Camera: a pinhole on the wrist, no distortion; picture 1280 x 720 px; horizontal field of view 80.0 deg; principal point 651.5 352.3 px. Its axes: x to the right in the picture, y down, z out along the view. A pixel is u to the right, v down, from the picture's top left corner.
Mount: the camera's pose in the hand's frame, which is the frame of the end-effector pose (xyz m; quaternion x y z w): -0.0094 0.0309 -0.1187 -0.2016 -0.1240 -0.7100 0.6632
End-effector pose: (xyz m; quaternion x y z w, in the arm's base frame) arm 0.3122 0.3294 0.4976 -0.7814 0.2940 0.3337 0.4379
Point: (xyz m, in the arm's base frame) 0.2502 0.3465 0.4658
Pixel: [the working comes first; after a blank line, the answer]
In the camera's frame: 0.0525 -0.0231 0.1542

911.2 238.1
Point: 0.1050 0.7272 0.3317
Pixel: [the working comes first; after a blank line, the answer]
In the camera's frame: 0.2414 -0.1091 0.5295

999.3 195.1
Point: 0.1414 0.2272 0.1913
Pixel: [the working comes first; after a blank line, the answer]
In the camera's frame: -0.1793 0.1166 0.3220

226.7 628.4
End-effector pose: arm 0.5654 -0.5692 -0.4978 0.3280 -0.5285 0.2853 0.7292
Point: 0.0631 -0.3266 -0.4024
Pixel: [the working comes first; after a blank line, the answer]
In the camera's frame: -0.3528 -0.0910 0.4448

46.5 196.2
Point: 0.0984 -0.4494 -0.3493
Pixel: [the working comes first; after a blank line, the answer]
In the camera's frame: -0.2318 -0.0388 0.4869

288.4 291.5
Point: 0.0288 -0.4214 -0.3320
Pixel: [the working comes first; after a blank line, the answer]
In the camera's frame: -0.2871 -0.0483 0.5395

245.7 284.0
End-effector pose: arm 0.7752 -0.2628 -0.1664 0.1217 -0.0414 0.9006 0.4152
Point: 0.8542 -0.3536 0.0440
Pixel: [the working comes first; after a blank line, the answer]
In the camera's frame: 0.1843 -0.0831 0.2951

1127.8 137.5
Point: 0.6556 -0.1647 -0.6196
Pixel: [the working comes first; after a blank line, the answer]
In the camera's frame: -0.1489 0.0756 -0.3208

behind the camera
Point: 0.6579 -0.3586 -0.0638
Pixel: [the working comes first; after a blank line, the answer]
In the camera's frame: -0.0153 0.0073 0.2485

604.6 374.8
